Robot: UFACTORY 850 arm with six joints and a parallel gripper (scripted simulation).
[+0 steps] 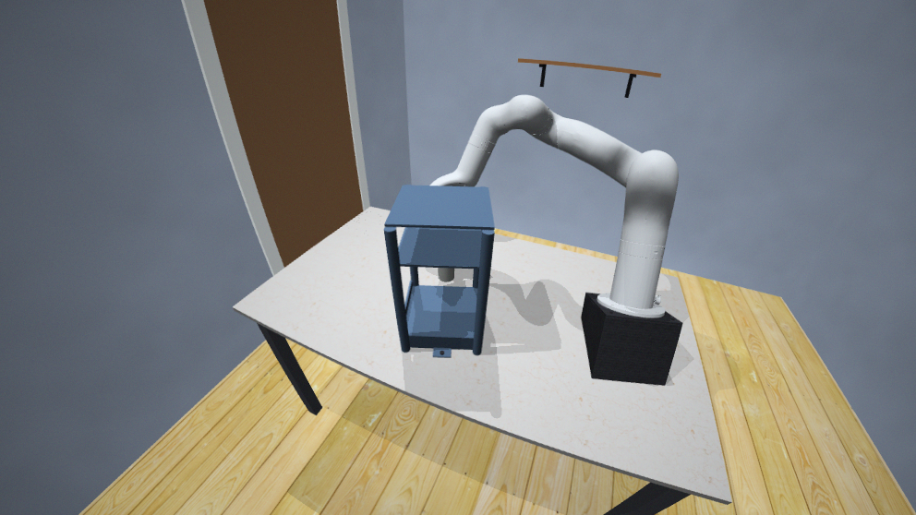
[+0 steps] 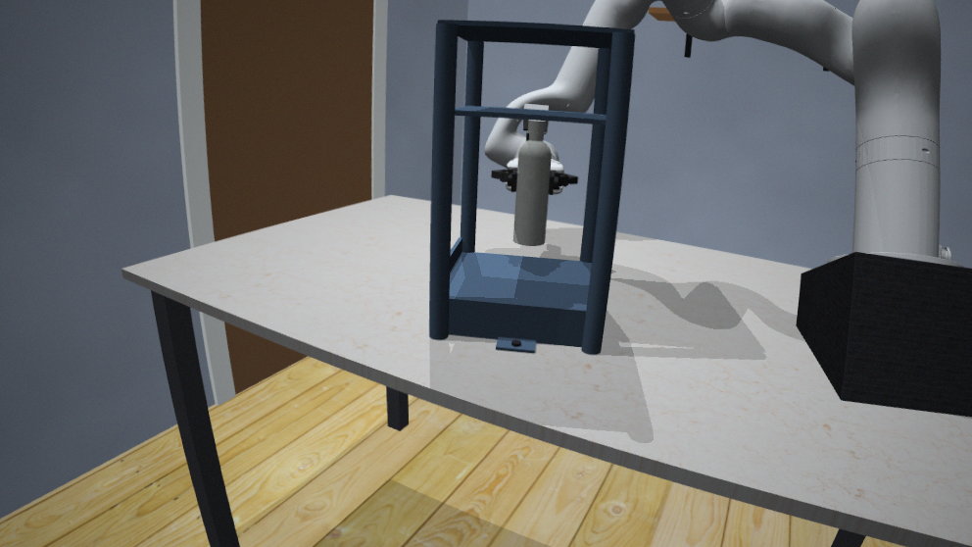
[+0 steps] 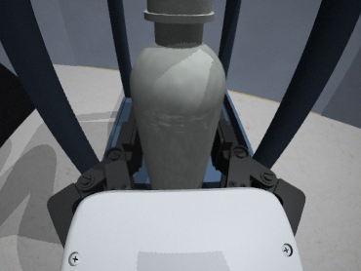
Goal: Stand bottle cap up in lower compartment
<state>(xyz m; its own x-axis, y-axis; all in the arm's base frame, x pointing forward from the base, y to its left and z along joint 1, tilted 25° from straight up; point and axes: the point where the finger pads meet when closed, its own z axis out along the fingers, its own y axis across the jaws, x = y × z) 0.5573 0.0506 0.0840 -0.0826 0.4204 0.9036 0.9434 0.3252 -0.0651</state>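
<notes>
My hand is 40 mm past the shelving unit, 120 mm to the right of it and 30 mm below it.
</notes>
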